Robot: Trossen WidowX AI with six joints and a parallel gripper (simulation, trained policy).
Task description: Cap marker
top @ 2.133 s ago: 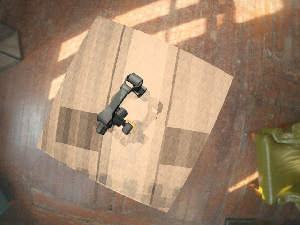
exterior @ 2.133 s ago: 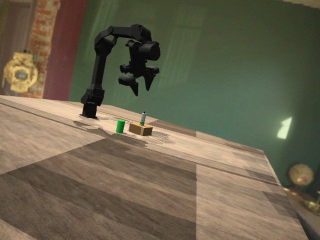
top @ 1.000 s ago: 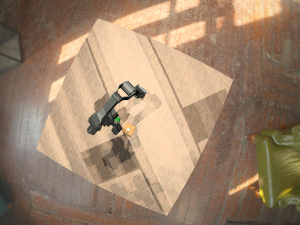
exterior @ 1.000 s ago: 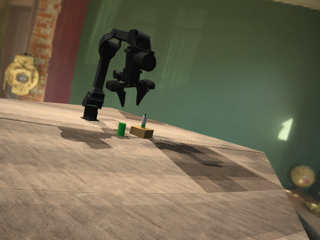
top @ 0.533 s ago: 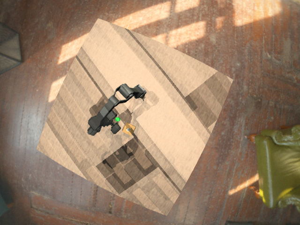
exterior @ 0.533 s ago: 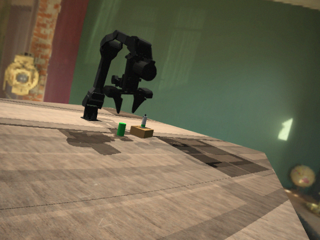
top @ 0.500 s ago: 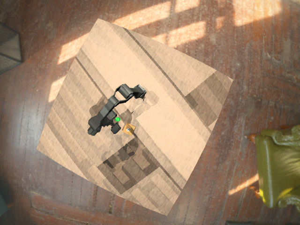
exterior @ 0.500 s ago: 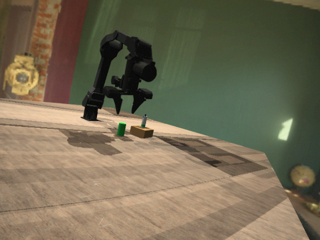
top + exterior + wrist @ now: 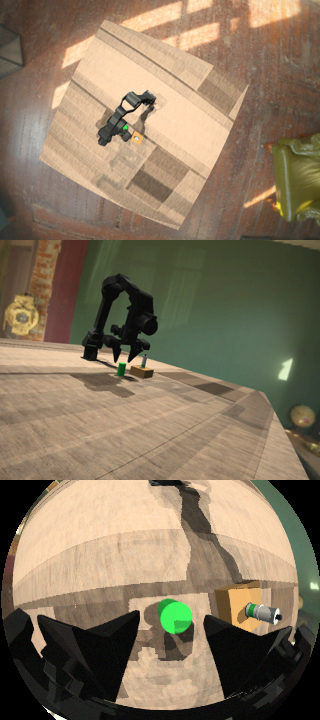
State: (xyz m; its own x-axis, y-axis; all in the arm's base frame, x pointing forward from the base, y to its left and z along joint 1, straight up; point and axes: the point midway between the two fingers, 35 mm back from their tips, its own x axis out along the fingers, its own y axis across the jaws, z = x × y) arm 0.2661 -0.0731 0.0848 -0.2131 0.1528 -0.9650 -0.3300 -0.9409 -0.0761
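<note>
My gripper tip is now 30 mm above the green cap. Also, from my gripper tip: tan holder block (110 mm to the left, 30 mm below, 30 mm ahead).
</note>
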